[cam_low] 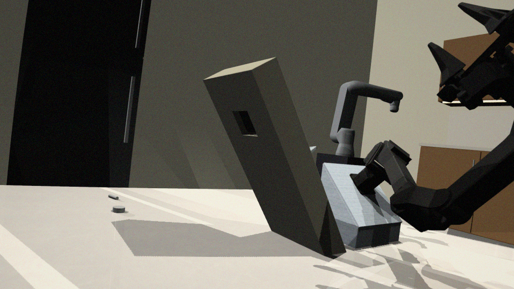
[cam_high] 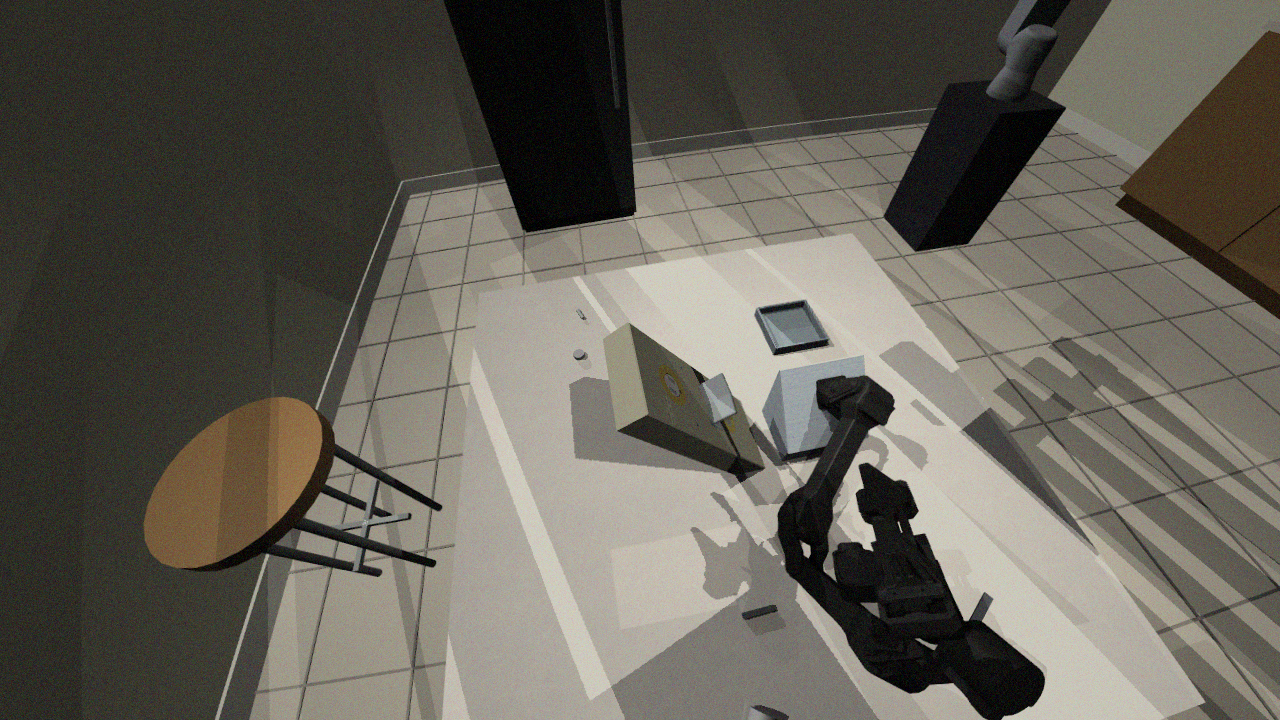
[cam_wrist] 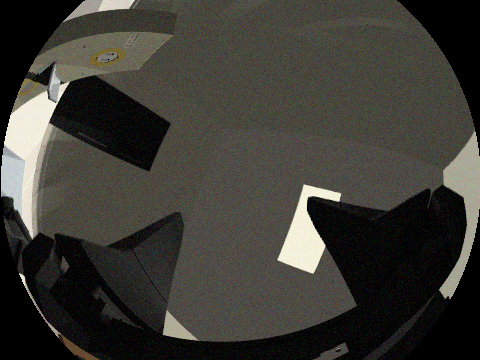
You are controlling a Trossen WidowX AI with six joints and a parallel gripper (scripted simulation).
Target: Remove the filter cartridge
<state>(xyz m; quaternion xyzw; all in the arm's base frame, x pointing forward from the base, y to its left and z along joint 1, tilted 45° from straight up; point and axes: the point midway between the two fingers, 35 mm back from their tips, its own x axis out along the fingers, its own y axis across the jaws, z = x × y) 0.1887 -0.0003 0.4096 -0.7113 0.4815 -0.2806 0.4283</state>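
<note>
Right now the round grey filter cartridge is 160 mm ahead of my gripper tip, 270 mm to the right of it and 170 mm below it.
</note>
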